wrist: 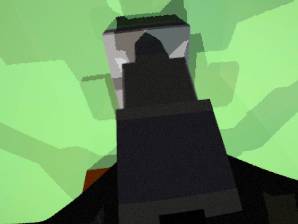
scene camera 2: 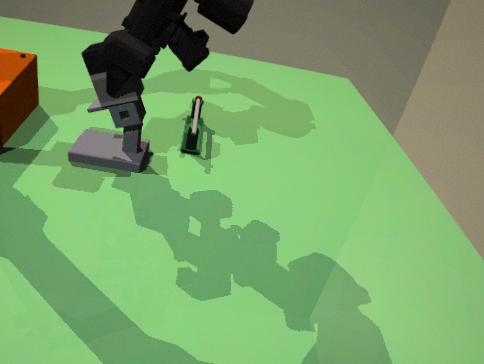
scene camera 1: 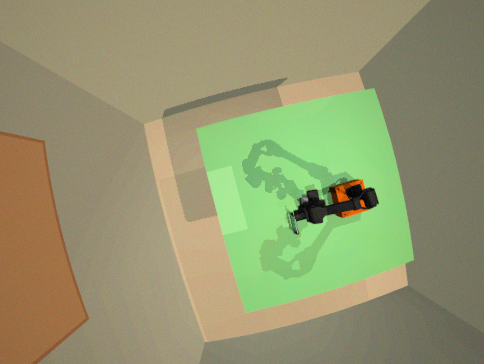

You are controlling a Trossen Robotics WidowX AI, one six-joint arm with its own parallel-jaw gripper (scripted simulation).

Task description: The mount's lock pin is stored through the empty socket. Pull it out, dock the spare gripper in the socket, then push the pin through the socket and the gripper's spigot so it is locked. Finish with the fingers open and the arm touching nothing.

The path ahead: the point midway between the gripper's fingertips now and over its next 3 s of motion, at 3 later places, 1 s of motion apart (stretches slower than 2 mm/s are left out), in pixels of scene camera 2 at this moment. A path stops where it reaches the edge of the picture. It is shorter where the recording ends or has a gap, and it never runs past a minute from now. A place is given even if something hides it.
My gripper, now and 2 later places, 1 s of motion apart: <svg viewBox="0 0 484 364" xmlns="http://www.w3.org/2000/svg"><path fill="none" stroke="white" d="M114 88L100 57L90 22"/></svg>
